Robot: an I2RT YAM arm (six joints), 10 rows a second.
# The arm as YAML. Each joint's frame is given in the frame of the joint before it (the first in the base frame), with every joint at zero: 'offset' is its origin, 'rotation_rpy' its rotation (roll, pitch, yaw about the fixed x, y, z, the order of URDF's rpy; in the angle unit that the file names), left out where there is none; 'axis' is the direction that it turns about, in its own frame. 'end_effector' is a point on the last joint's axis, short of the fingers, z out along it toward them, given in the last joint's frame.
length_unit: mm
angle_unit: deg
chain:
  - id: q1
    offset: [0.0, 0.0, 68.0]
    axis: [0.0, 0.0, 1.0]
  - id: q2
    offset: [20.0, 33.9, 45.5]
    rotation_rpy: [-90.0, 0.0, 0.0]
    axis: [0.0, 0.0, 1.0]
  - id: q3
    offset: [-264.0, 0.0, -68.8]
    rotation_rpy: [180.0, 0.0, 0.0]
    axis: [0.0, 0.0, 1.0]
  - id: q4
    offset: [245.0, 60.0, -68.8]
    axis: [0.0, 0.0, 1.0]
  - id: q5
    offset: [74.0, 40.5, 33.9]
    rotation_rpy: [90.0, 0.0, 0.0]
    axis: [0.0, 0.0, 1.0]
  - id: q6
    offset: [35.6, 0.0, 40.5]
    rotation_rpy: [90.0, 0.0, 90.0]
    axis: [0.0, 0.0, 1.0]
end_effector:
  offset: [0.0, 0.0, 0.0]
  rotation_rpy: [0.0, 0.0, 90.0]
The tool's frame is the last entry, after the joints.
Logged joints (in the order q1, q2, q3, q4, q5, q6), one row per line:
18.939 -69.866 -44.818 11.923 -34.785 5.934
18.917 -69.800 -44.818 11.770 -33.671 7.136
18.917 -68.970 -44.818 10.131 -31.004 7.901
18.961 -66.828 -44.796 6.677 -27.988 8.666
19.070 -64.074 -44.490 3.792 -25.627 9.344
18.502 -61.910 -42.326 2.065 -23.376 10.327
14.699 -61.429 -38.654 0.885 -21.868 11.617
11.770 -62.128 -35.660 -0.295 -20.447 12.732
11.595 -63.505 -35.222 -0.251 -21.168 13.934
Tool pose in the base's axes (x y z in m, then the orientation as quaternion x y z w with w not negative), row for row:
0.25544 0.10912 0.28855 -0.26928 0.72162 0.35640 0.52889
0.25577 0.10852 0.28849 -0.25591 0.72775 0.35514 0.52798
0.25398 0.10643 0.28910 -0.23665 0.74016 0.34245 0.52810
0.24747 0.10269 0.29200 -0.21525 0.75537 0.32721 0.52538
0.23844 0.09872 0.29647 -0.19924 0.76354 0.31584 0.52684
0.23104 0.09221 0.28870 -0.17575 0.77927 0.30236 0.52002
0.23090 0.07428 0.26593 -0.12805 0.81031 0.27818 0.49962
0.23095 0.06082 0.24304 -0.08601 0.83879 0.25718 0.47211
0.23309 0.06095 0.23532 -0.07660 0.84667 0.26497 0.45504
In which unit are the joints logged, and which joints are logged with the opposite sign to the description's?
The joints are logged in degrees. Opposite sign: q2, q3.
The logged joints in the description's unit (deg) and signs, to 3 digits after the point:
18.939 69.866 44.818 11.923 -34.785 5.934
18.917 69.800 44.818 11.770 -33.671 7.136
18.917 68.970 44.818 10.131 -31.004 7.901
18.961 66.828 44.796 6.677 -27.988 8.666
19.070 64.074 44.490 3.792 -25.627 9.344
18.502 61.910 42.326 2.065 -23.376 10.327
14.699 61.429 38.654 0.885 -21.868 11.617
11.770 62.128 35.660 -0.295 -20.447 12.732
11.595 63.505 35.222 -0.251 -21.168 13.934

